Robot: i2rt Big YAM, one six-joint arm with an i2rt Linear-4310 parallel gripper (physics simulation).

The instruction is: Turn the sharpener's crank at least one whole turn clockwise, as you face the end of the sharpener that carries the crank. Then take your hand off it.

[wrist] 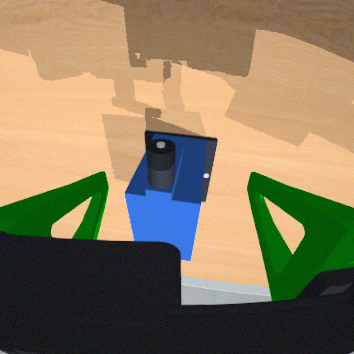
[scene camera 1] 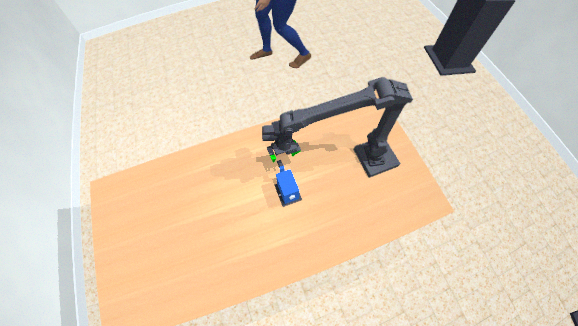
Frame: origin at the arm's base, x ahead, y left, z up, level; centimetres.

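Seen in the pictures: gripper, fingertip midpoint: (wrist: 177, 179) (scene camera 1: 282, 158); arm's base, origin of the base link: (scene camera 1: 374, 155).
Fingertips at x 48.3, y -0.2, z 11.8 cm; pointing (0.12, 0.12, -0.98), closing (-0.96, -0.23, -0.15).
Offsets run from my fingertips to a thing's top centre. "pt": to the spot under its first point. Level surfaces: height alone.
The blue sharpener @[pt dx -0.8, dy +11.7, dz -2.8 cm] (scene camera 1: 288, 183) (wrist: 166, 217) sits on a dark base plate on the table. Its crank has a black cylindrical handle @[pt dx +1.3, dy +1.5, dz -1.7 cm] (scene camera 1: 280, 163) (wrist: 161, 167) with a pale dot at its tip; it sticks out of the end that faces my gripper. My gripper (scene camera 1: 284, 155) (wrist: 177, 179) is open, with its green fingers spread wide. In the wrist view the handle and sharpener show between the two fingers, apart from both, with the handle nearer the left finger. Nothing is held. The exact depth gap between fingertips and handle is hard to tell.
The wooden table @[dz -15.6 cm] (scene camera 1: 190, 240) (wrist: 45, 135) carries the sharpener and the arm's dark base (scene camera 1: 386, 162) to the right. A person (scene camera 1: 280, 25) in blue trousers stands on the floor behind the table. A dark column (scene camera 1: 462, 37) stands at the back right.
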